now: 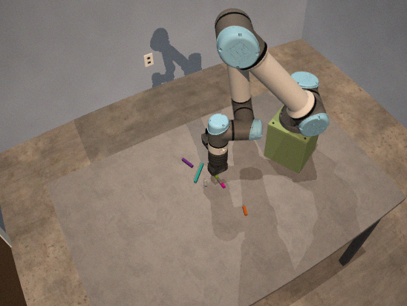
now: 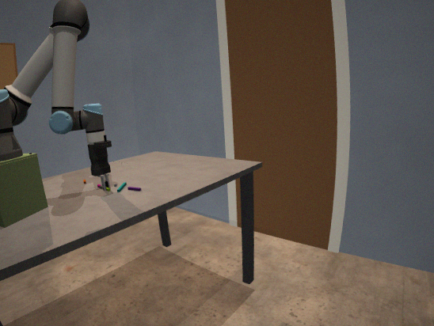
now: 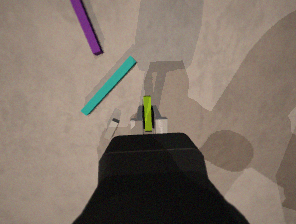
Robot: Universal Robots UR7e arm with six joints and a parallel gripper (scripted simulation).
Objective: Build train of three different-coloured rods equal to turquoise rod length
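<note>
The lime rod is 1 cm below my hand. Also, from my hand: turquoise rod: 5 cm ahead, 4 cm to the right, 1 cm below; then magenta rod: 1 cm ahead, 7 cm to the left, 1 cm below; then purple rod: 6 cm ahead, 12 cm to the right, 1 cm below.
</note>
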